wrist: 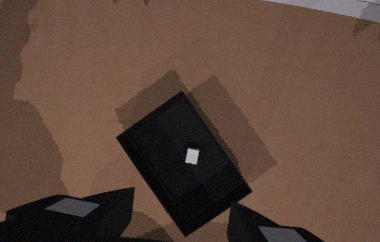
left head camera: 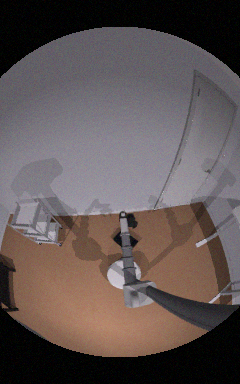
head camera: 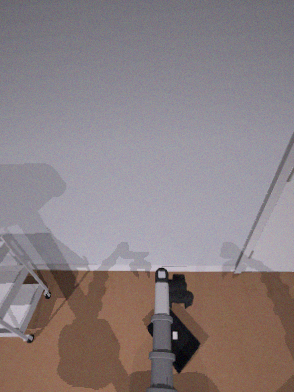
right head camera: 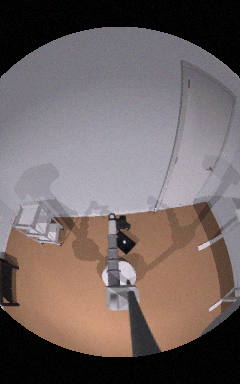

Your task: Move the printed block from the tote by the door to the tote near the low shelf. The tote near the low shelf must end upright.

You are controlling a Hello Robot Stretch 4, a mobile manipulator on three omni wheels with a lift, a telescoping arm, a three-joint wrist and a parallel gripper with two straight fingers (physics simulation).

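Seen in the pictures: gripper, fingertip midpoint: (wrist: pixel 180 211) (left head camera: pixel 128 228) (head camera: pixel 177 306) (right head camera: pixel 123 229); robot's base, link origin: (right head camera: pixel 119 274).
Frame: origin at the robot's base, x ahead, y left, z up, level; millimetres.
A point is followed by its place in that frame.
Note:
A black rectangular tote (head camera: pixel 179 366) {x 337, y -112, z -24 mm} (left head camera: pixel 118 240) {x 499, y 19, z -24 mm} (right head camera: pixel 127 249) {x 371, y -134, z -24 mm} (wrist: pixel 151 182) {x 417, y 1, z 43 mm} lies on the floor, turned at an angle, near the wall on the door's side. A small white block (head camera: pixel 175 335) {x 492, y -94, z 5 mm} (right head camera: pixel 124 242) {x 477, y -98, z 2 mm} (wrist: pixel 192 156) {x 496, y -92, z 5 mm} lies inside it, near its middle. My gripper (wrist: pixel 180 211) {x 503, y -87, z 469 mm} is open and empty, above the tote's near end in the wrist view; the block shows beyond the fingertips. In the head view the dark gripper (head camera: pixel 180 291) is beside the arm's end, and its fingers are hard to make out. I cannot identify the low shelf's tote.
A white wheeled cart (head camera: pixel 22 305) {x 591, y 1071, z 105 mm} (left head camera: pixel 27 212) {x 612, y 1173, z 635 mm} (right head camera: pixel 29 214) {x 602, y 1155, z 635 mm} stands at the left by the wall. A door (head camera: pixel 280 225) {x 1001, y -828, z 584 mm} (left head camera: pixel 206 135) {x 1006, y -1023, z 1404 mm} (right head camera: pixel 202 132) {x 1006, y -1006, z 1371 mm} is at the right. Dark furniture (left head camera: pixel 6 284) (right head camera: pixel 7 281) {x -710, y 2136, z 123 mm} stands at the lower left. White legs (left head camera: pixel 215 235) (right head camera: pixel 212 242) stand at the right.

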